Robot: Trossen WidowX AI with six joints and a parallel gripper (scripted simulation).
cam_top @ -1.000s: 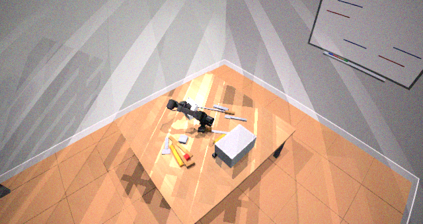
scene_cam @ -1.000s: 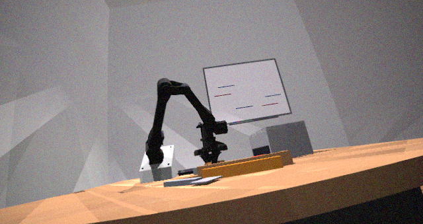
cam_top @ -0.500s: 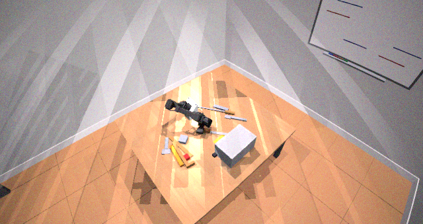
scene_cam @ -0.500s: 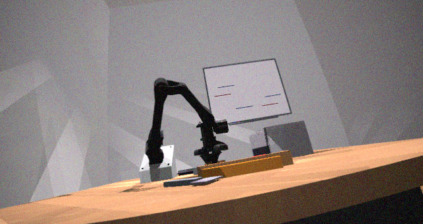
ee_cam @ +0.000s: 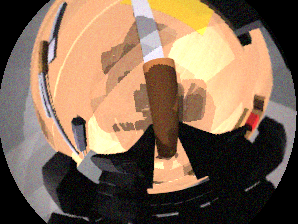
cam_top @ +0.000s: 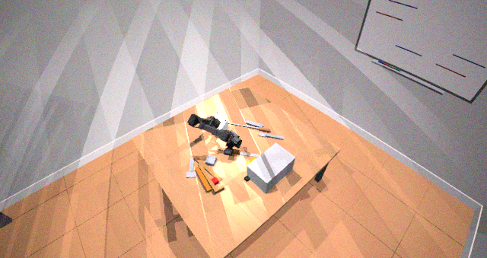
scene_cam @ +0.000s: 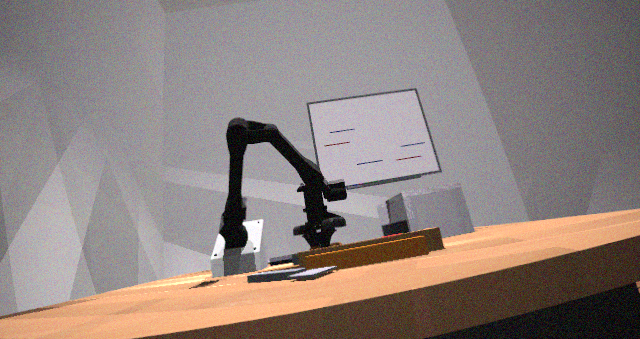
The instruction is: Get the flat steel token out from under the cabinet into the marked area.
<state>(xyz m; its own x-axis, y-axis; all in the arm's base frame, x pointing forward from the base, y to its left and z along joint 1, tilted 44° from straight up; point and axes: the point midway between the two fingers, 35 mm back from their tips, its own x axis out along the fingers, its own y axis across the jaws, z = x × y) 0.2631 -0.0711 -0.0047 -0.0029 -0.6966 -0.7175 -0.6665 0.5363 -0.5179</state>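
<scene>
Now: gripper tip 180 mm to the left of the grey block, 20 mm past it and 10 mm below it. From my gripper tip the other things lie so: orange bar (310 mm to the right, 90 mm ahead, 10 mm above); then thin wooden stick (240 mm to the right, 20 mm ahead); then red block (250 mm to the right, 160 mm ahead, 10 mm above).
</scene>
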